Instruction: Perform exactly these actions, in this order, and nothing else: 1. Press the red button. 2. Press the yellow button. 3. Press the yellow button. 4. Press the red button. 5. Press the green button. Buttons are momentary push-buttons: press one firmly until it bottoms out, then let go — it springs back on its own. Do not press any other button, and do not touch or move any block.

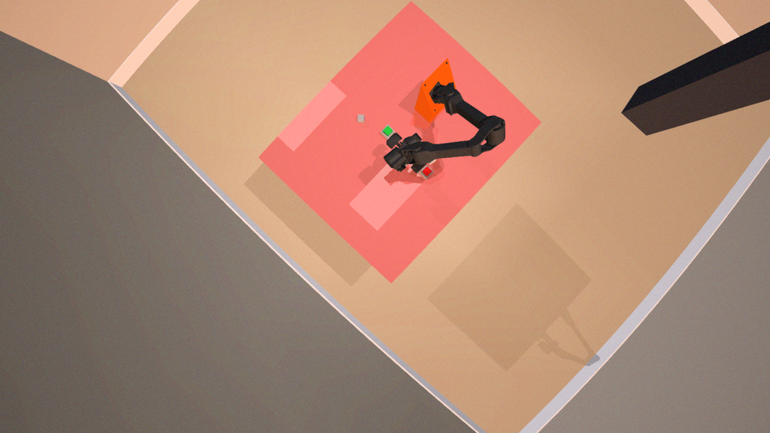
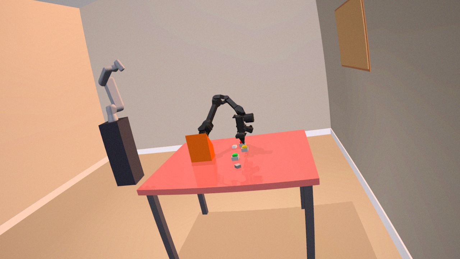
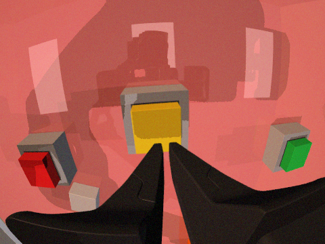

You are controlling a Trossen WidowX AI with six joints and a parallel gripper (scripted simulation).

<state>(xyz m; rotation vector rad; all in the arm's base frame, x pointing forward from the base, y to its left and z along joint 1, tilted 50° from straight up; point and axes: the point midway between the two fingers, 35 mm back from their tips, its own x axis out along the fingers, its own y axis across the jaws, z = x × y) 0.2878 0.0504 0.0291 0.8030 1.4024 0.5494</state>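
Now: the yellow button 3 cm below my gripper tip. From my gripper tip the other things lie so: white block (8 cm behind, 10 cm to the left, 5 cm below); then red button (2 cm behind, 12 cm to the left, 3 cm below); then green button (6 cm behind, 14 cm to the right, 3 cm below).
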